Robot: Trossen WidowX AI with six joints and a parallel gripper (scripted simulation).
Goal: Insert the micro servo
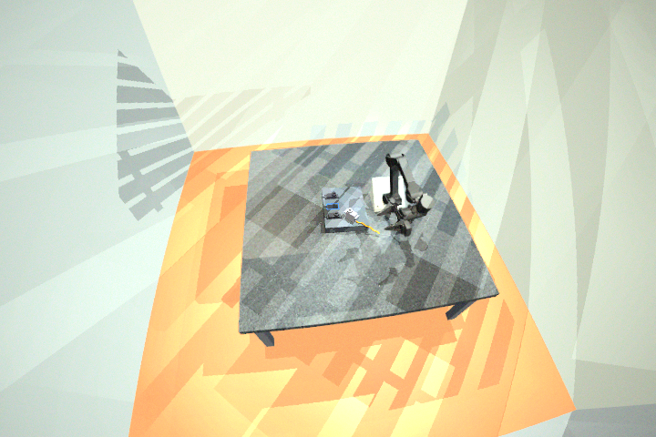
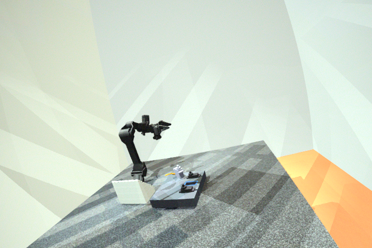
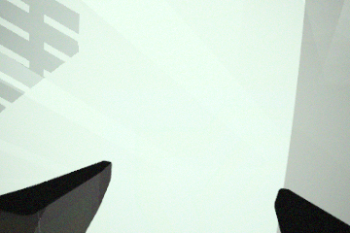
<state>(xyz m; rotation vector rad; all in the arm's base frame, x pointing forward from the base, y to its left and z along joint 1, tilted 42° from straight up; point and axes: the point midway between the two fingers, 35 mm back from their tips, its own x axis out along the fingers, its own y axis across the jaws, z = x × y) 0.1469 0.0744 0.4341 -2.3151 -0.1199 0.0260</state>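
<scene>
Right now the deck is 35 cm to the right of my gripper tip, 31 cm below it and 2 cm ahead of it.
</scene>
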